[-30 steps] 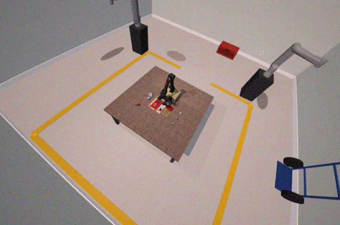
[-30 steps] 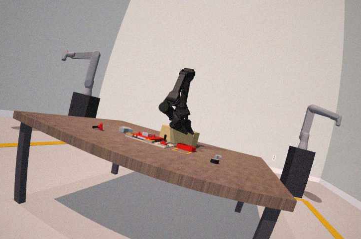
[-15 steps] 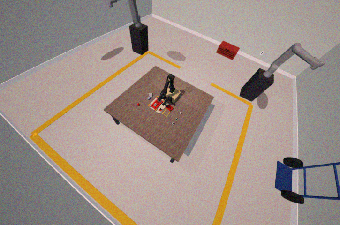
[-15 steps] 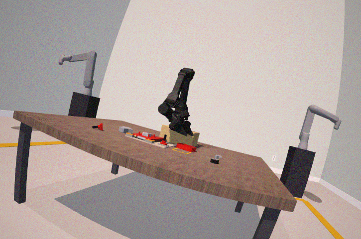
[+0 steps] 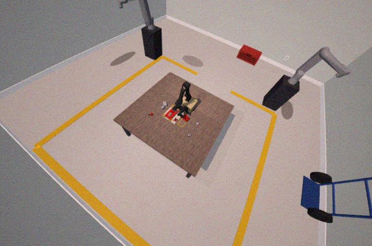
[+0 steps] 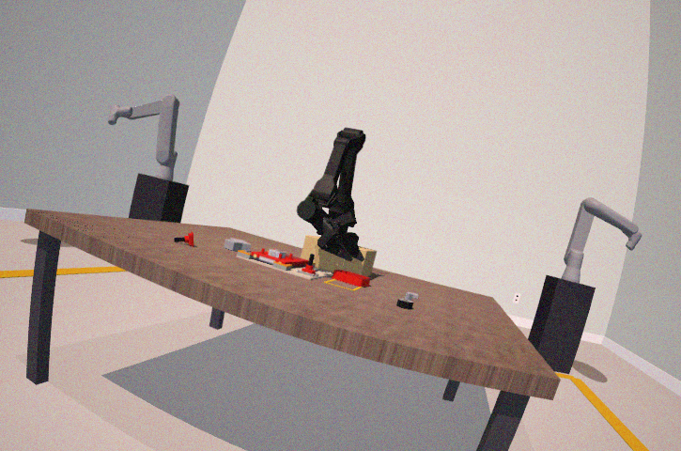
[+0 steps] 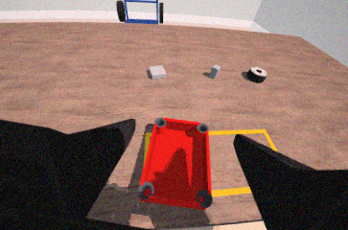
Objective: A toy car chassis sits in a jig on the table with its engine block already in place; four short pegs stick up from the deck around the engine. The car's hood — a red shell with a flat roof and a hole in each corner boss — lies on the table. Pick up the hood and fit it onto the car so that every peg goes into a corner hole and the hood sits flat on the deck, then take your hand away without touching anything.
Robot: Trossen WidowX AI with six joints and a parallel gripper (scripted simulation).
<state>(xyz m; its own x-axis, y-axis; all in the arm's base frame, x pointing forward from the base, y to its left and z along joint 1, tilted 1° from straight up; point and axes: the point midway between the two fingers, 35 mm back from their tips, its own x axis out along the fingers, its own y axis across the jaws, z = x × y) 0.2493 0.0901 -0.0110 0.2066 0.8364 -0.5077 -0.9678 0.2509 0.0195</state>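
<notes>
Now: gripper tip 6 cm above the red hood. From my gripper tip the other things lie so: black wheel 21 cm ahead, 17 cm to the left, 6 cm below; then grey engine block 21 cm to the right, 8 cm ahead, 4 cm below.
</notes>
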